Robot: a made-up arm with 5 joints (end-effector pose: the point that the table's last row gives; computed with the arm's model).
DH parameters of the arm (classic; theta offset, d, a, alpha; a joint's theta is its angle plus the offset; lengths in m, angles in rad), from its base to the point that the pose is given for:
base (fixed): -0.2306 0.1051 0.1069 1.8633
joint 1: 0 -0.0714 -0.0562 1.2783
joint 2: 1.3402 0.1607 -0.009 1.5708
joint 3: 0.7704 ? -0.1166 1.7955
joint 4: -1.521 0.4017 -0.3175 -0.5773
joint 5: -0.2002 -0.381 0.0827 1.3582
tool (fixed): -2.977 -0.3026 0 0
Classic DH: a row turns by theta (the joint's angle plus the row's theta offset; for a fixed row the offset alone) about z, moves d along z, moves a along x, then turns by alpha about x.
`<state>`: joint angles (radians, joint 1 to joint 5).
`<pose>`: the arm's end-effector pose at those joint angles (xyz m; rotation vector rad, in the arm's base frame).
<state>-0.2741 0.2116 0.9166 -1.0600 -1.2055</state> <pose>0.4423 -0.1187 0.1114 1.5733 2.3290 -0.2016</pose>
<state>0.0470 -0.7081 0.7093 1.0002 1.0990</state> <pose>0.2856 0.4088 0.5265 1.0551 -1.8403 0.7729</pose>
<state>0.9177 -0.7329 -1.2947 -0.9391 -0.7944</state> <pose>0.4456 0.3099 -0.0203 -0.3969 -0.4213 -1.2281</pose>
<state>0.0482 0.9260 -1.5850 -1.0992 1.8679</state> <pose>0.3259 -0.5373 0.2884 -2.1742 0.0276 -0.0316</pose>
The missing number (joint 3, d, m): 0.1699
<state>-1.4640 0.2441 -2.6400 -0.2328 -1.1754</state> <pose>-0.3735 0.0208 -0.1369 -2.3257 0.4168 0.0369</pose>
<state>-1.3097 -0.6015 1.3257 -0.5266 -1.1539</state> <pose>0.3051 0.1668 -0.1045 -0.9927 -2.2729 -0.5578</pose>
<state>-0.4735 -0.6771 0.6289 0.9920 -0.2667</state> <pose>0.1319 0.2836 0.2043 0.9053 -0.0922 1.0528</pose>
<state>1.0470 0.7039 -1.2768 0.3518 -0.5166</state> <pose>0.4943 -0.0720 0.1309 -0.7674 0.0020 -1.4368</pose>
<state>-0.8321 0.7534 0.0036 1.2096 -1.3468</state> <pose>0.0694 0.2456 0.2025 -0.2639 1.3132 -0.0020</pose>
